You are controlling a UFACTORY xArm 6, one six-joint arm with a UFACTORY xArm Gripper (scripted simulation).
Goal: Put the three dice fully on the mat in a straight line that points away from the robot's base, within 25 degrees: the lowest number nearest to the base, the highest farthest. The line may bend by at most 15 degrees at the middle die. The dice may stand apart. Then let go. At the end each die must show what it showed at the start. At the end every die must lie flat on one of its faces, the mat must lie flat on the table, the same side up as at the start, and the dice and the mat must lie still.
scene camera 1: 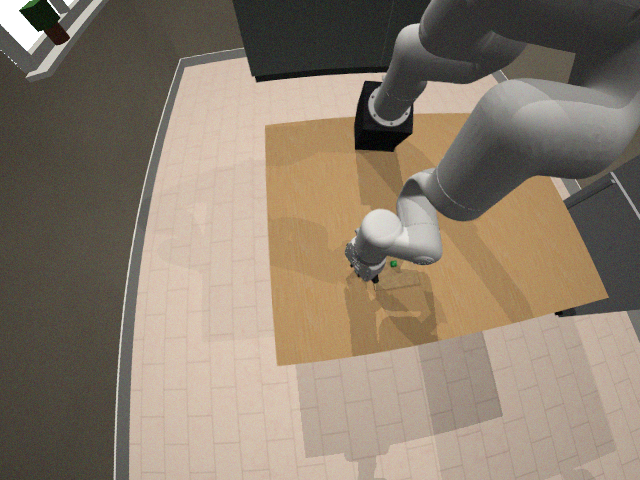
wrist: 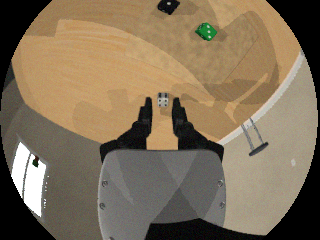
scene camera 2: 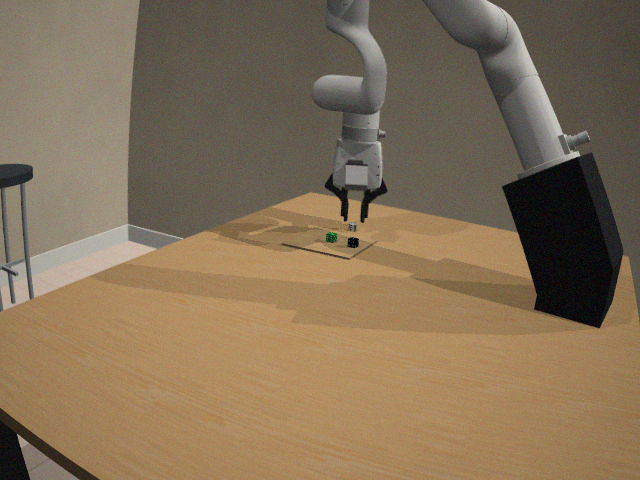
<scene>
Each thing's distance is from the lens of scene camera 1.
thin tan mat (scene camera 1: 404, 274): 75 cm
</scene>
